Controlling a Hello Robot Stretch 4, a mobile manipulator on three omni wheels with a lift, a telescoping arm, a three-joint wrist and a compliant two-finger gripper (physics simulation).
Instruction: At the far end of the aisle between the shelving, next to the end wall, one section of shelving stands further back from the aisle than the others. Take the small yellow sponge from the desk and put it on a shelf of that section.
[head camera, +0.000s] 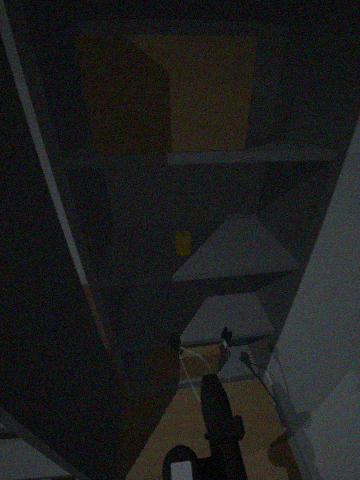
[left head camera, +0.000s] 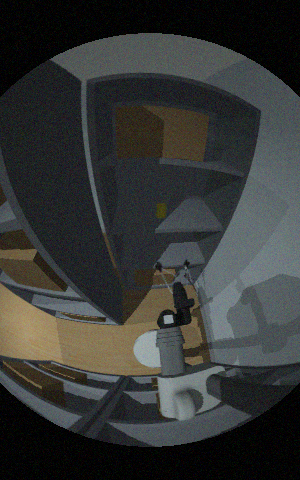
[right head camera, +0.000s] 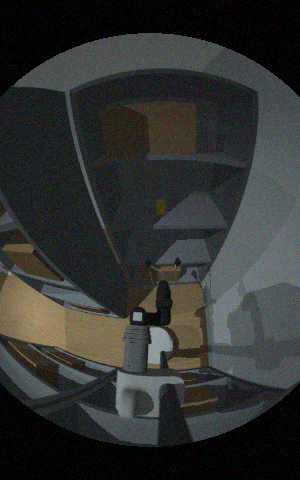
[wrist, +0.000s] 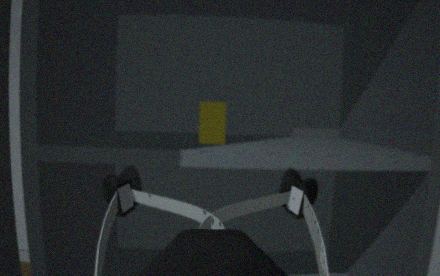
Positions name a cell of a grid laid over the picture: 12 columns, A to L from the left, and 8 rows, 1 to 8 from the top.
In view: the gripper (head camera: G6), a small yellow sponge (wrist: F4), a set-back shelving section (head camera: I4) and a cardboard box (right head camera: G3).
The set-back shelving section also shows in the left head camera view (left head camera: I4), in the right head camera view (right head camera: I4) and in the wrist view (wrist: J3).
